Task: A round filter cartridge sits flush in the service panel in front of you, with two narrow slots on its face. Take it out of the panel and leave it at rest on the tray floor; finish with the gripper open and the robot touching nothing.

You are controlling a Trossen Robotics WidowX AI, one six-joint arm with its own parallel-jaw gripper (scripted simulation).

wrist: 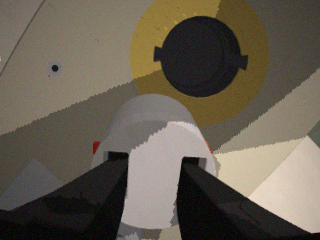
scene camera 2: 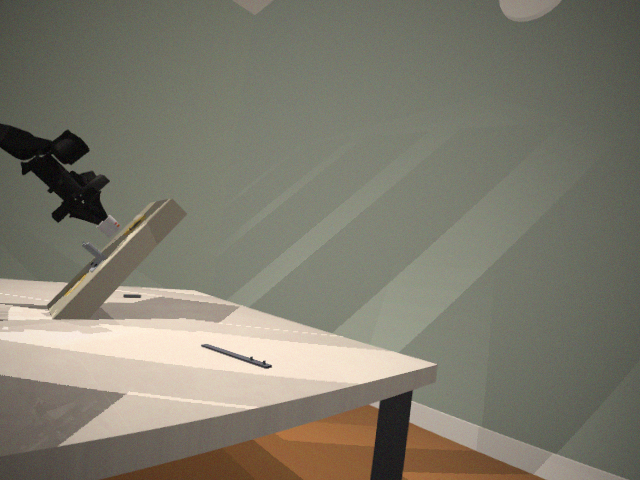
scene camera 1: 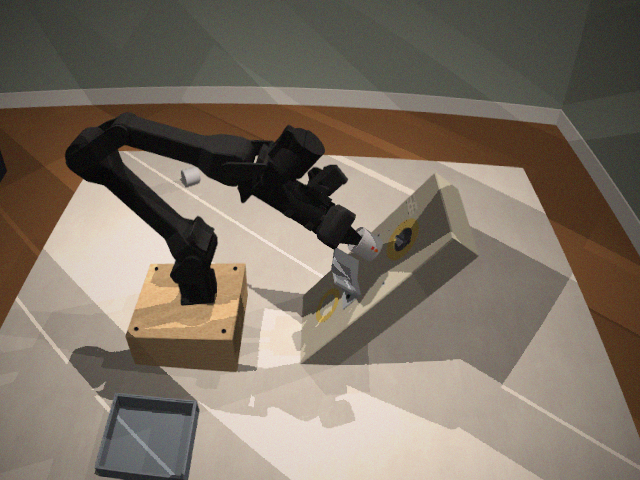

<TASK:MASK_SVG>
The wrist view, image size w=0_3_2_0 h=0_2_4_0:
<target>my gripper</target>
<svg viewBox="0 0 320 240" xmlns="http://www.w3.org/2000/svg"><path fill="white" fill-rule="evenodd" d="M181 163L180 183L177 185L176 213L181 239L320 240L320 232L309 233L295 224L288 223L288 220L281 219L275 213L271 213L268 209L253 203L247 196L241 195L236 189L217 179L215 175L209 175L208 172L197 167L192 161L183 160L183 163ZM128 153L117 153L117 155L112 156L105 163L100 164L99 167L89 169L87 173L73 181L69 181L64 187L57 188L56 191L49 193L49 195L41 196L39 199L31 201L31 203L25 203L16 209L11 209L11 211L0 209L0 240L116 240L117 233L119 233L117 228L119 228L121 216L123 216L125 185L127 185Z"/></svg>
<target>round filter cartridge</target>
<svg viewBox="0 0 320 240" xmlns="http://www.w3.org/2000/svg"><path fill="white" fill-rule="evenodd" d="M143 95L121 105L115 115L109 120L107 128L105 128L103 136L101 136L101 141L93 141L93 155L95 156L93 156L91 169L99 167L100 164L105 163L105 161L111 159L117 153L128 153L125 204L120 221L136 228L163 229L179 224L176 213L177 185L180 183L181 163L183 163L183 160L192 161L193 164L204 169L205 172L212 176L216 176L216 165L212 157L212 151L208 148L207 141L201 136L195 117L189 113L183 104L168 96Z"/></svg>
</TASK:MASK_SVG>
